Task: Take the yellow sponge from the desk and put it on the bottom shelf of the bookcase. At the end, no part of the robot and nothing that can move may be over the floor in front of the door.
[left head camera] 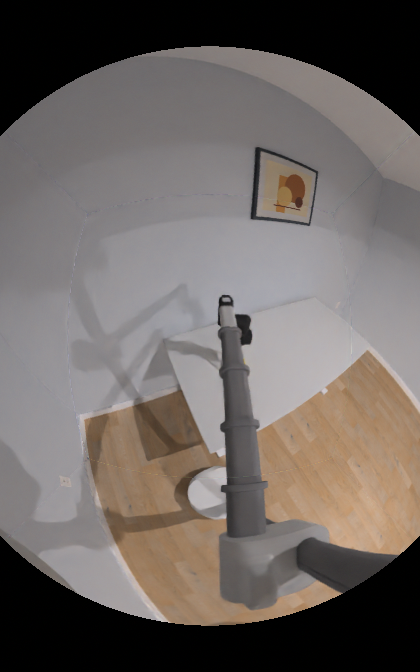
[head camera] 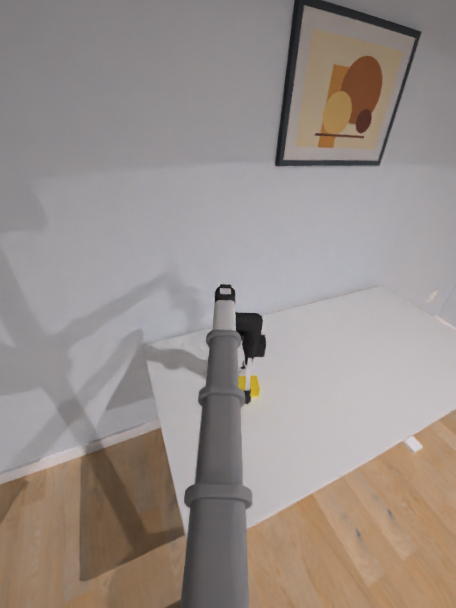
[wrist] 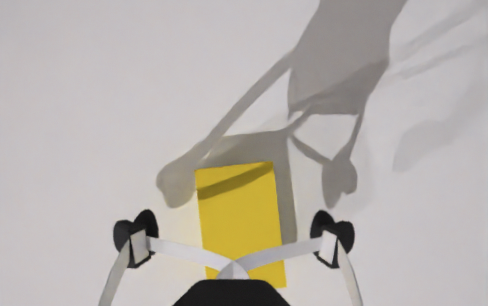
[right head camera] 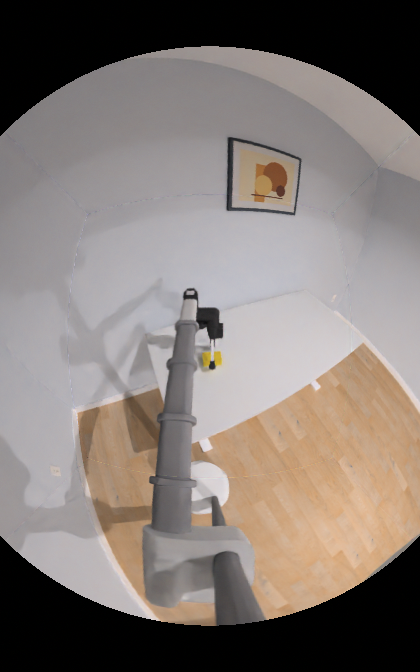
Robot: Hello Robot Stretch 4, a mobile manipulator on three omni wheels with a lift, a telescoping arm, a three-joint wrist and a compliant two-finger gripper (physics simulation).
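Where they show: gripper, fingertip midpoint: [head camera: 245, 385] [wrist: 234, 228]; robot's base, link origin: [left head camera: 216, 491].
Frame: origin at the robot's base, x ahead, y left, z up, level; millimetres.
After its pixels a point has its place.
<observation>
The yellow sponge [head camera: 255, 386] {y -124, x 686, z 737 mm} [right head camera: 218, 358] [wrist: 240, 215] {y -75, x 701, z 737 mm} lies flat on the white desk [head camera: 350, 400] {y -488, x 666, z 692 mm} [left head camera: 300, 350] {y -553, x 812, z 692 mm} [right head camera: 280, 350] [wrist: 75, 100] {y 27, x 545, z 692 mm}, near its left end. In the wrist view its long side runs up and down the picture. My gripper [wrist: 234, 228] {y -88, x 696, z 728 mm} [right head camera: 212, 362] points down over the sponge. It is open and empty, with one fingertip to each side of the sponge and a gap on both sides. In the head view the arm hides part of the sponge and gripper. The bookcase and the door do not show in these views.
My extended arm [head camera: 220, 440] {y -1, x 288, z 1144 mm} [left head camera: 242, 440] {y 0, x 181, z 1147 mm} [right head camera: 175, 440] reaches over the desk. A white round object [left head camera: 206, 492] {y 76, x 5, z 187 mm} [right head camera: 212, 487] stands on the wood floor by the desk's near left corner. A framed picture [head camera: 367, 85] {y -495, x 1305, z 1671 mm} [left head camera: 295, 187] {y -476, x 1296, z 1657 mm} [right head camera: 275, 175] hangs on the wall behind.
</observation>
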